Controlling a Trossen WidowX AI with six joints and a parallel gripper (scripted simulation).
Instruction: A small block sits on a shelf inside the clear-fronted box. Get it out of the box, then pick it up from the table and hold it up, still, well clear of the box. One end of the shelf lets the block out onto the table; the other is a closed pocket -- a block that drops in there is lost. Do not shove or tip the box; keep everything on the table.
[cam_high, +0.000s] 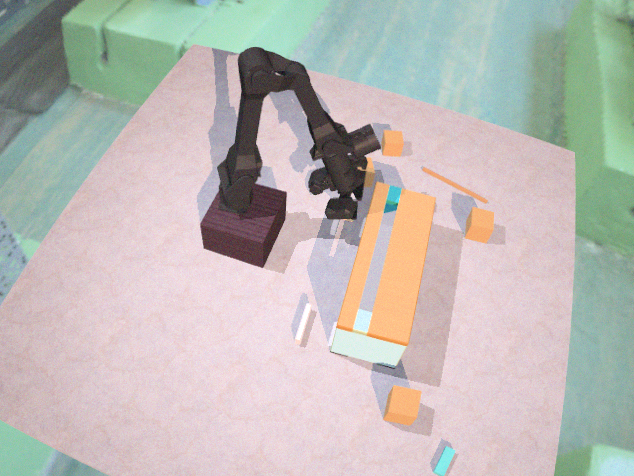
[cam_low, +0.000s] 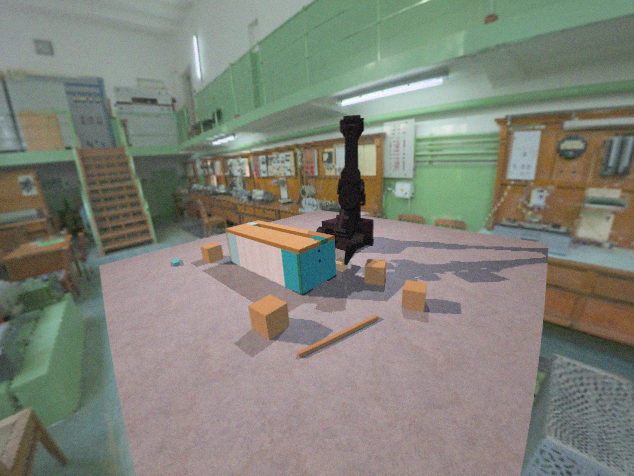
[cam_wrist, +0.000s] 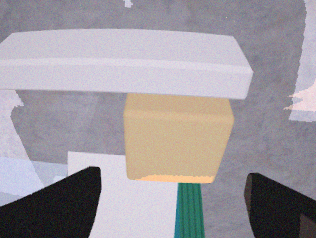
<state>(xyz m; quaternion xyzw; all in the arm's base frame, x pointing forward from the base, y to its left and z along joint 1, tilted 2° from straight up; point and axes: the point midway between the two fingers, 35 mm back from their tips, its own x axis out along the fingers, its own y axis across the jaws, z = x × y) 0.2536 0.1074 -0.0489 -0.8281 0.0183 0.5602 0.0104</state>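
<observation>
The pale orange block is 2 cm behind my gripper tip and 1 cm below it. The rest, counted from my gripper tip: thin orange stick (24 cm ahead, 18 cm to the left, 3 cm below); then teal piece (56 cm to the right, 29 cm ahead, 2 cm below); then long box (17 cm to the right, 5 cm ahead, 3 cm above).
</observation>
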